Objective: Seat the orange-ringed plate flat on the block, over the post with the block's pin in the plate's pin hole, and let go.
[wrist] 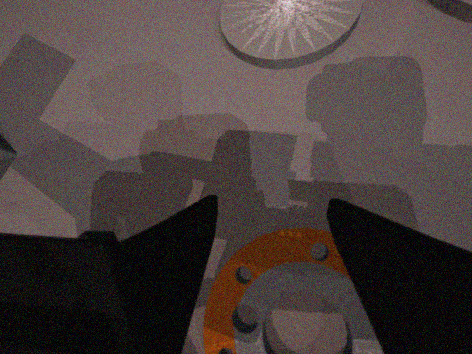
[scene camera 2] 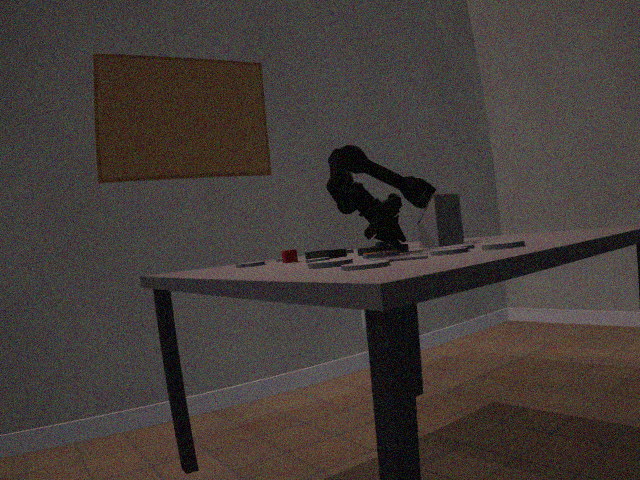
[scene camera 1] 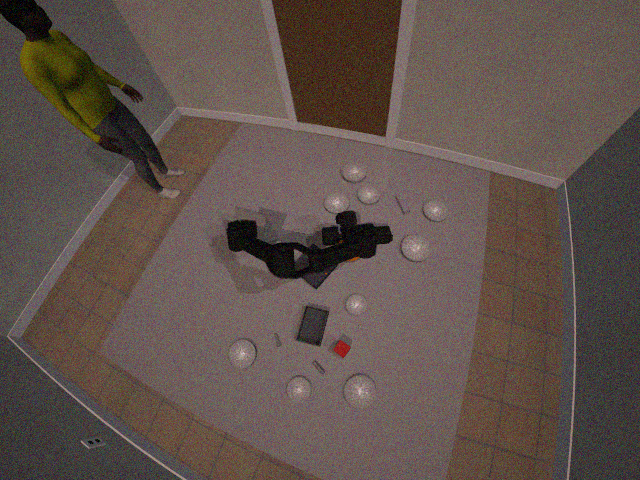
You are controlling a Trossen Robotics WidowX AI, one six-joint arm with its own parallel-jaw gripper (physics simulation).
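Places are measured from the arm's base along level axes (x back, y right, z up), in millimetres.
Where they show: gripper, fingertip midpoint: [wrist: 272, 205] [scene camera 2: 402, 244] [scene camera 1: 342, 232]; arm's base, origin of the base link: [scene camera 2: 436, 209] [scene camera 1: 249, 229].
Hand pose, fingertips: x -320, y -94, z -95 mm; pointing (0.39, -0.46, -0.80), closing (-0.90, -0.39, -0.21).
Note:
Each offset is from my fingertips to the top centre of the thing. "spot": to the spot under its first point.
The orange-ringed plate @[dx -38, dy +52, dz -17 mm] [wrist: 270, 250] [scene camera 1: 354, 259] lies below my gripper, with a grey inner band, a wide central hole, a smaller dark hole at its left and several small round features on the ring. Its lower part is cut off in the wrist view. My gripper [wrist: 272, 205] is open and empty, with one black finger over each side of the plate. A dark, flat block-like piece @[spot: dx +54, dy +200, dz -5 mm] [scene camera 1: 316, 279] lies partly under the arm in scene camera 1; I cannot tell from here whether a post or pin stands on it. The fingertips are hidden in scene camera 1.
A pale disc @[spot: dx +38, dy -119, dz -19 mm] [wrist: 290, 30] lies beyond the fingers, and others @[dx -282, dy +6, dz -16 mm] [scene camera 1: 415, 248] @[dx -100, dy +257, dz -20 mm] [scene camera 1: 355, 304] are scattered around. A dark tray @[dx +30, dy +359, dz -4 mm] [scene camera 1: 299, 325], a red cube @[dx -81, dy +413, dz +11 mm] [scene camera 1: 341, 348] and small grey bars @[dx -20, dy +487, dz -17 mm] [scene camera 1: 318, 366] lie nearby. A tall grey box [scene camera 2: 448, 219] stands behind the arm.

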